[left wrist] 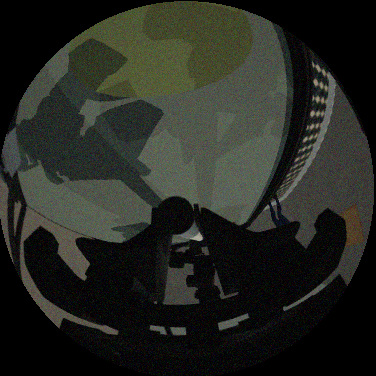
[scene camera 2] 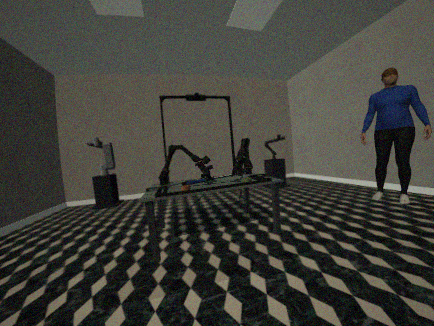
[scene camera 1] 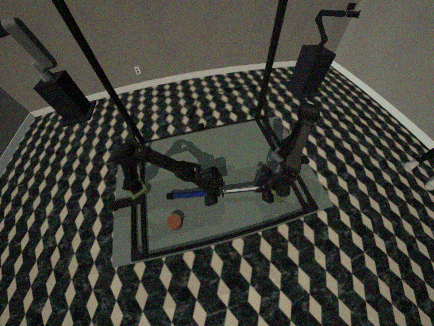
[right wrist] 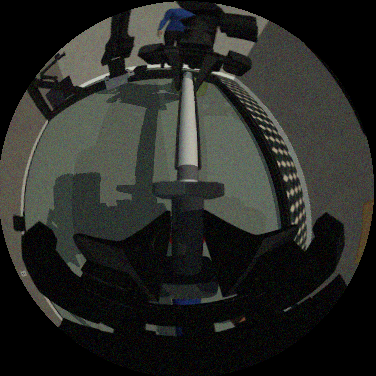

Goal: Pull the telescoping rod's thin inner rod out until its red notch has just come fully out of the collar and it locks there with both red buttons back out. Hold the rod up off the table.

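Observation:
The rod's blue outer tube (scene camera 1: 186, 194) (right wrist: 186, 302) sticks out to the left of my right gripper in scene camera 1. My right gripper (scene camera 1: 213, 192) (right wrist: 185, 214) is shut on the dark collar (right wrist: 187, 205). Small red spots show on both sides of the collar, between the fingers. The pale inner rod (scene camera 1: 241, 189) (right wrist: 187, 125) runs from the collar to my left gripper (scene camera 1: 268, 188) (left wrist: 181, 222), which is shut on its far end; the round black tip (left wrist: 176, 215) shows. A grey band and a thin pale band lie just outside the collar's flange (right wrist: 188, 190). The rod appears raised above the table.
An orange disc (scene camera 1: 174, 221) (scene camera 2: 186, 188) lies on the glass table (scene camera 1: 235, 220) at the front left. A yellow-green disc (scene camera 1: 281, 196) (left wrist: 170, 75) lies under my left gripper. A green angular piece (scene camera 1: 143, 192) is by the right arm's base. Black frame bars (scene camera 1: 139, 225) edge the table.

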